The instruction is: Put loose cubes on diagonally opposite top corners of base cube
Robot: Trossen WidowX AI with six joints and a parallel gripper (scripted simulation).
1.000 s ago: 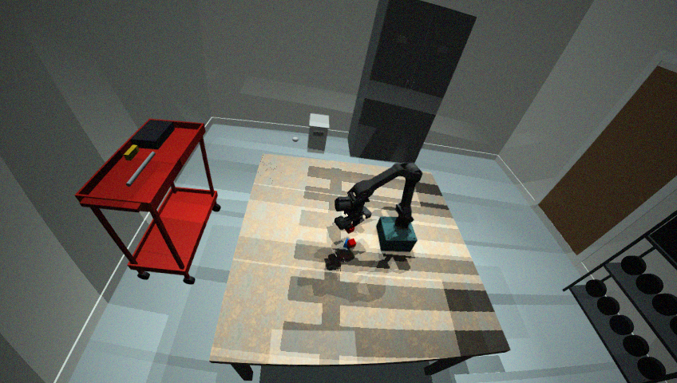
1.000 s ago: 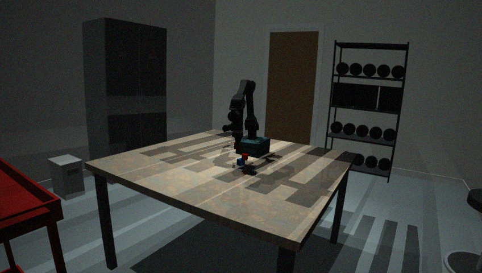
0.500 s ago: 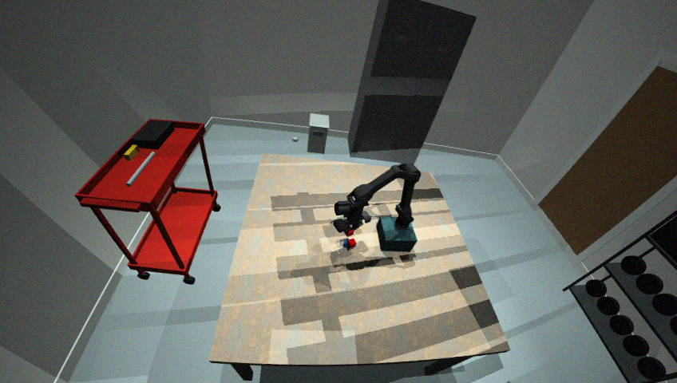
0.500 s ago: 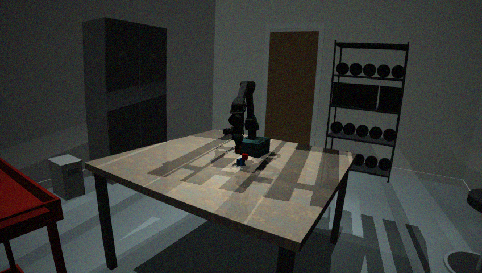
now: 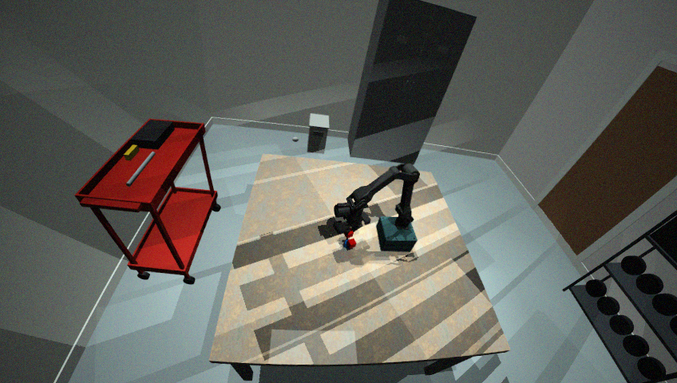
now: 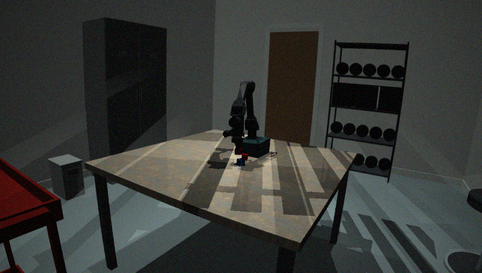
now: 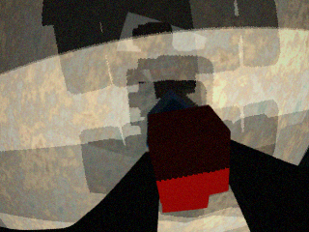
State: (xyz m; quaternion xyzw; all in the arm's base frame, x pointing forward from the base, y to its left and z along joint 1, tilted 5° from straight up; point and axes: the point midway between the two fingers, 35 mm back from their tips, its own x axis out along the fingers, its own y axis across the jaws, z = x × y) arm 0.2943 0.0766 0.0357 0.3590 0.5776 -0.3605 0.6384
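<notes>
Right now the blue cube is 1 cm behind my gripper tip, 2 cm to the left of it and 6 cm below it. Also, from my gripper tip: red cube (right at my gripper tip).
</notes>
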